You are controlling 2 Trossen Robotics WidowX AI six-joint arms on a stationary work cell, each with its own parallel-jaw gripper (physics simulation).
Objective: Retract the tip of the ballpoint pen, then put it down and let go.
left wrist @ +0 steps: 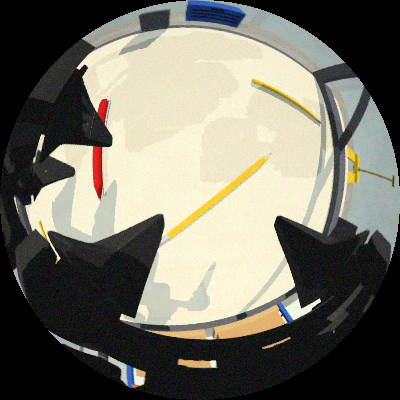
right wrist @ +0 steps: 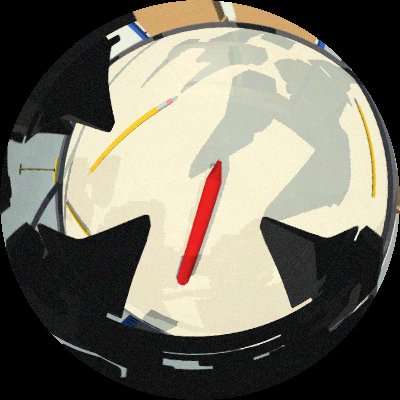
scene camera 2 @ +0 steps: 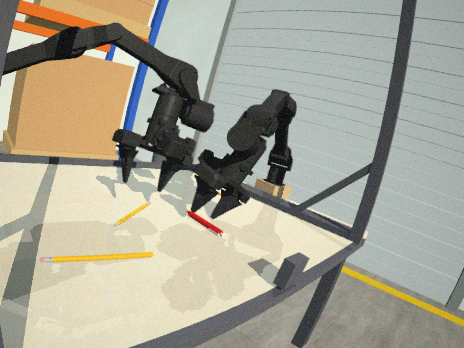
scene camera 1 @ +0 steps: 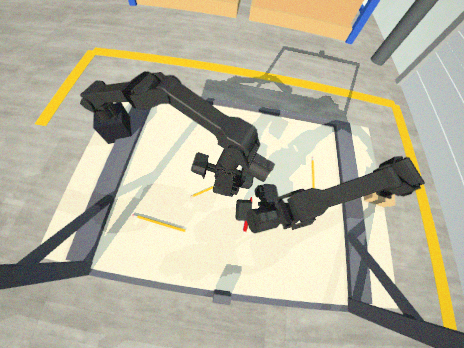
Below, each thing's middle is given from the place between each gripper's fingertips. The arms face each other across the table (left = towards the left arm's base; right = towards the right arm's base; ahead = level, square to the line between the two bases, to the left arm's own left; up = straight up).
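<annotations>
Grey block (scene camera 2: 292, 267), from my left hand: 330 mm behind, 100 mm to the right, 30 mm below. My left hand: 130 mm to the left of the red ballpoint pen (right wrist: 212, 183), 70 mm past it, 50 mm above it.
Grey block, from my right hand: 280 mm behind, 40 mm to the left, 10 mm above. Red ballpoint pen, from my right hand: 20 mm behind, 10 mm to the left, 10 mm below.
</annotations>
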